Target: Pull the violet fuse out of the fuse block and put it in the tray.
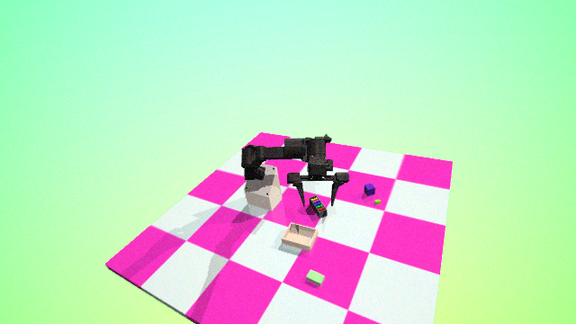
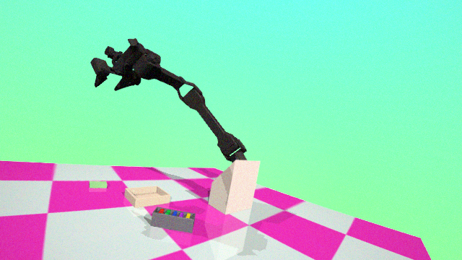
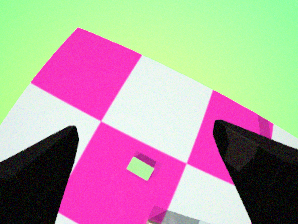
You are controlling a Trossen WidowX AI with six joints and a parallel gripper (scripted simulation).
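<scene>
Now: gripper tip 18 cm past the violet fuse, 36 cm to the right of it and 35 cm above it. Also, from my gripper tip: beige tray: 17 cm behind, 15 cm to the left, 37 cm below.
</scene>
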